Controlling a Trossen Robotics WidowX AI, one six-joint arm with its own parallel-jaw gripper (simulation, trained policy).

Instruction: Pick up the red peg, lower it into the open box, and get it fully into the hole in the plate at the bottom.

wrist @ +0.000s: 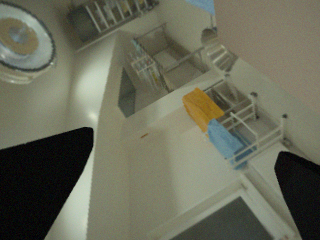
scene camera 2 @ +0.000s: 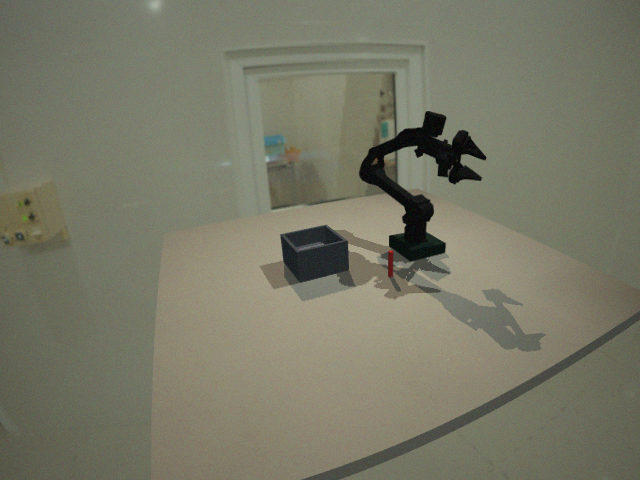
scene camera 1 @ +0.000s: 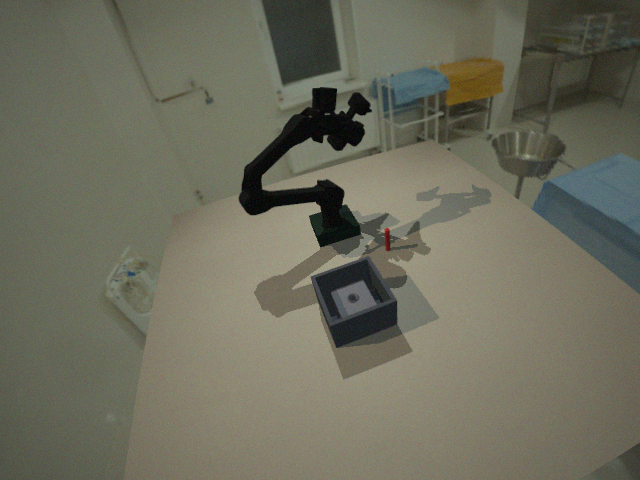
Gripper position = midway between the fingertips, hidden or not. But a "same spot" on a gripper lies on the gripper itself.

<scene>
my gripper: wrist; scene camera 2; scene camera 1 363,121
dark blue box: scene camera 2; scene camera 1; not seen in the wrist view (out of frame)
same spot on my gripper: (wrist: 46,170) = (scene camera 2: 473,155)
same spot on dark blue box: (scene camera 1: 383,315) = (scene camera 2: 293,258)
</scene>
